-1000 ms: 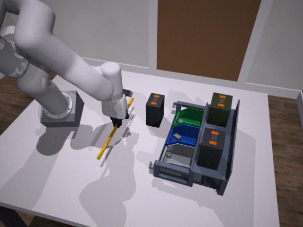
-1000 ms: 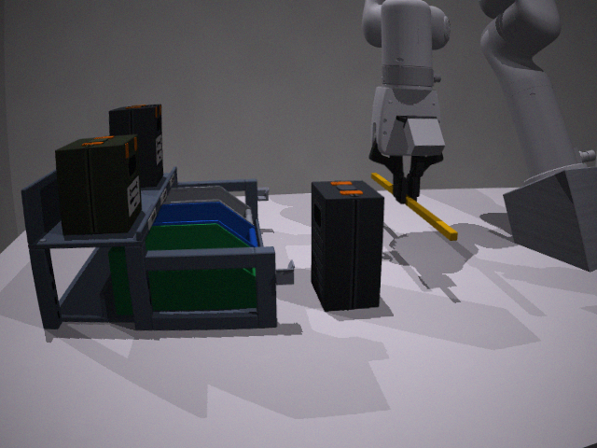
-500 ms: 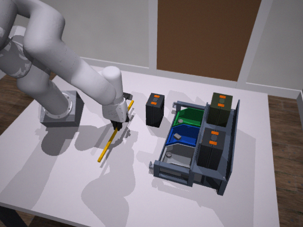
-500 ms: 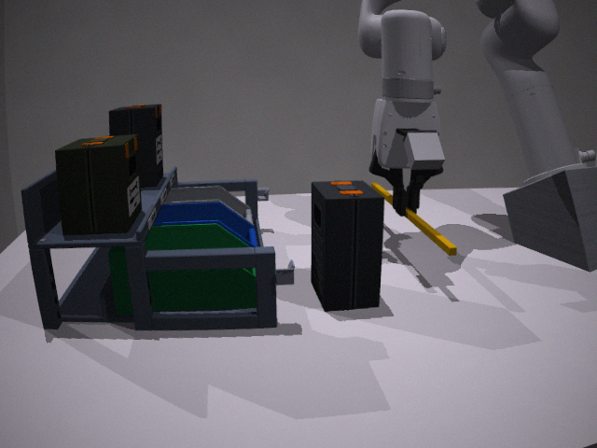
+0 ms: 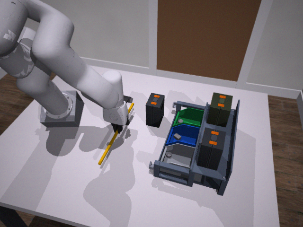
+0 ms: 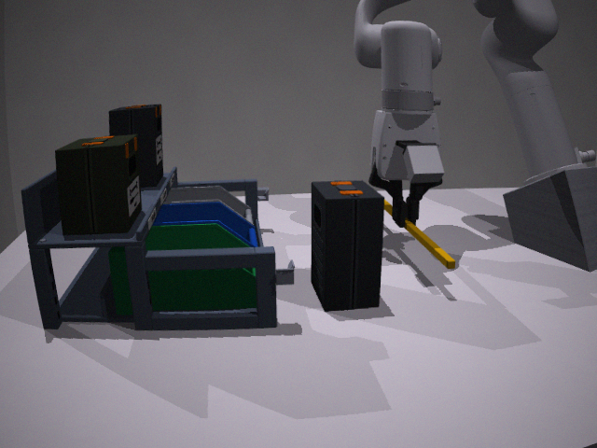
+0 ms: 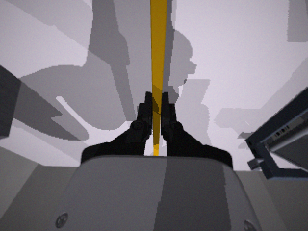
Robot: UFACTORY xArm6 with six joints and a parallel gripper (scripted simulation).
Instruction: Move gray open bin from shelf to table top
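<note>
Now: hand 31 cm short of the gray open bin, 8 cm to the left of it and 2 cm above it. Also, from my hand: blue bin 31 cm ahead, 3 cm to the left, 2 cm below; then dark box 15 cm to the left, 13 cm ahead, 1 cm above; then yellow bar 2 cm below.
</note>
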